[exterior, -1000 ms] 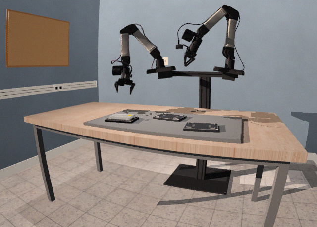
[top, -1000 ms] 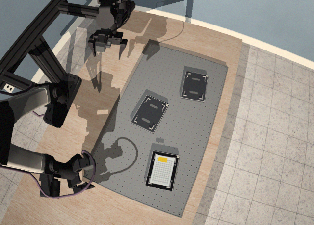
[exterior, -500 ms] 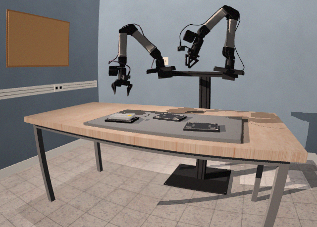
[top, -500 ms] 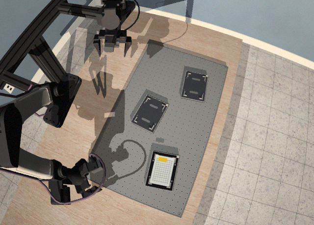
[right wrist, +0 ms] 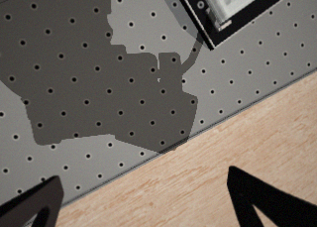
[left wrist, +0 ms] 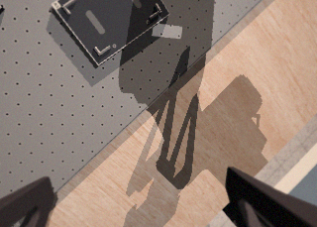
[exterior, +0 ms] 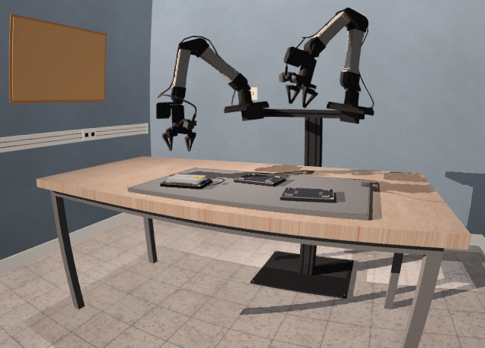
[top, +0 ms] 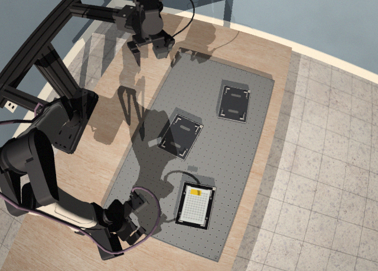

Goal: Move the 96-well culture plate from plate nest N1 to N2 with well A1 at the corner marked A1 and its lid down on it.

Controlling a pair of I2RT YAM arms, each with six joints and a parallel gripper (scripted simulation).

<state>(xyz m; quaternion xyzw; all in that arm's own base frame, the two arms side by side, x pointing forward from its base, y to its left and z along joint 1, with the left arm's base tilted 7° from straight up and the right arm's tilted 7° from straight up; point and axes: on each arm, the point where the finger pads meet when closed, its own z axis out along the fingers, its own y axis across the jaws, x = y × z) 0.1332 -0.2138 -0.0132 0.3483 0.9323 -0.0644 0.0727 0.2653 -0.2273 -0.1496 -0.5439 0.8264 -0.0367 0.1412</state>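
My right gripper is now 160 mm short of the 96-well plate, 140 mm to the right of it and 90 mm above it. Also, from my right hand: perforated board: 380 mm to the left, 120 mm below, 70 mm ahead; A1 mark: 440 mm to the left, 100 mm below, 70 mm ahead.
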